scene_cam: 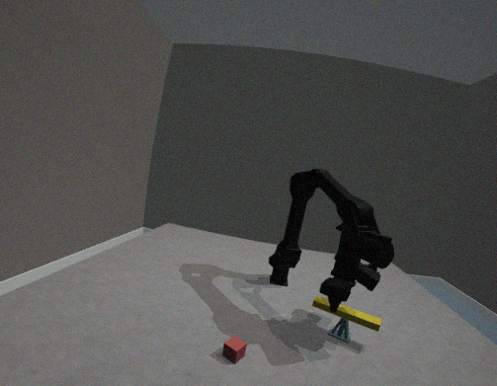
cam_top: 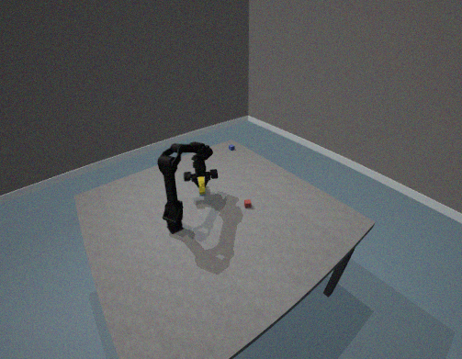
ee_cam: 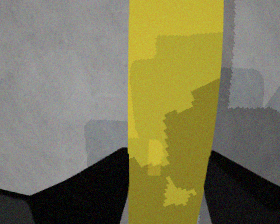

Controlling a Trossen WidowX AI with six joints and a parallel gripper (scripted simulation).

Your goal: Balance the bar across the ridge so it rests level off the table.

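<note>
Now: the yellow bar 1 cm ahead of my gripper tip and 3 cm to the left of it. The rest, counted from my gripper tip: red cube 15 cm ahead, 23 cm to the right, 5 cm below; then blue cube 49 cm ahead, 36 cm to the left, 5 cm below.
</note>
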